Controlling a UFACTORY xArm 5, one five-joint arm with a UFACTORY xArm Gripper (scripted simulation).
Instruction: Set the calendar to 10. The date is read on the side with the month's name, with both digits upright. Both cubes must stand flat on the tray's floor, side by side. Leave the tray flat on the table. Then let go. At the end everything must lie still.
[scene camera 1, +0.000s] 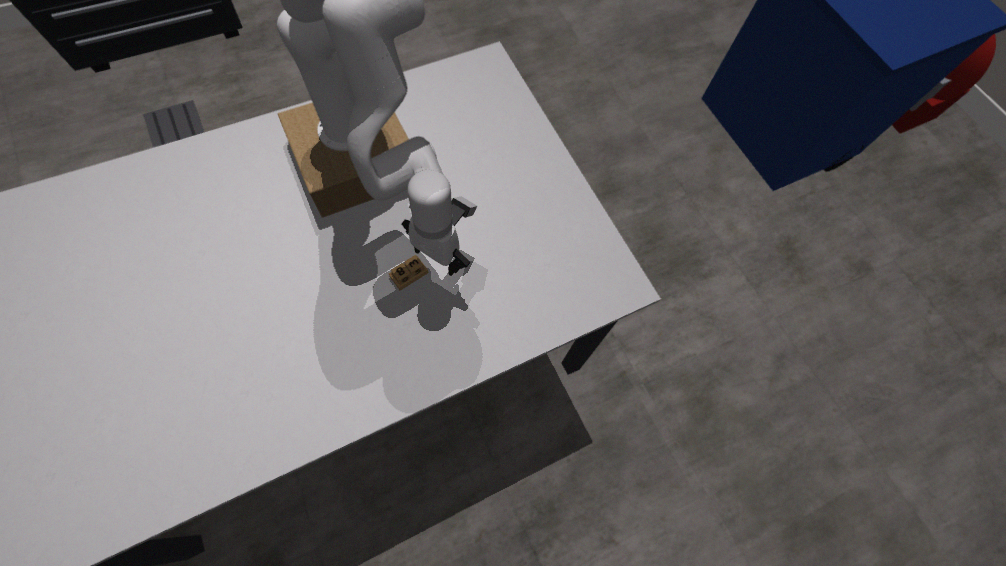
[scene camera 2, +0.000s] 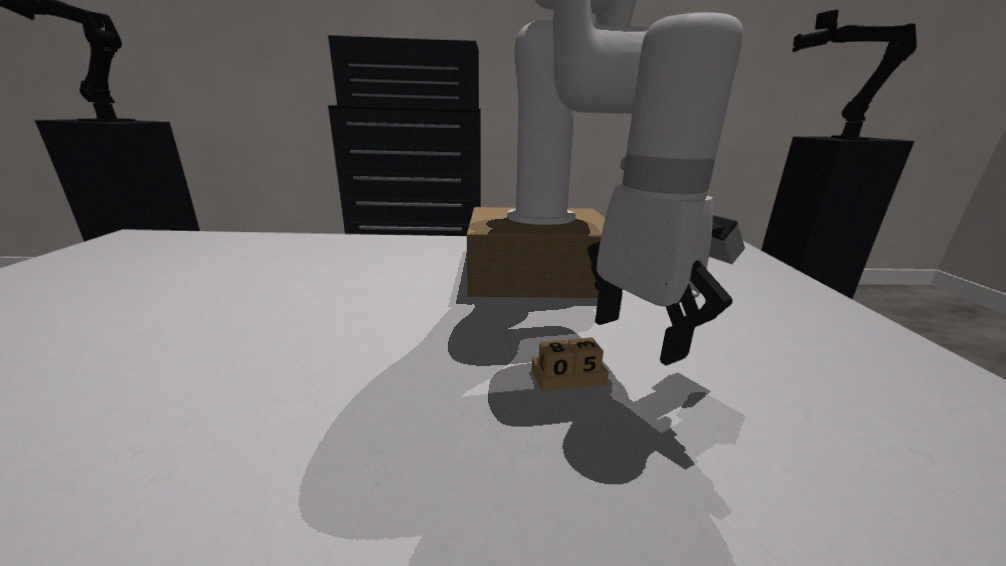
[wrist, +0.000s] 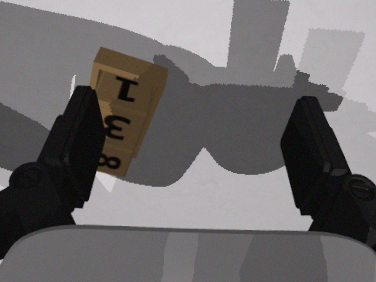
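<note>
I see my gripper (scene camera 2: 636, 339), which is in scene camera 1 (scene camera 1: 437, 259) and in the wrist view (wrist: 195, 114) as well. There is a cube (scene camera 2: 588, 357), and there is another cube (scene camera 2: 555, 357). A wooden calendar tray (scene camera 2: 577, 380) is here too, and the wrist view also shows me the tray (wrist: 108, 60).
</note>
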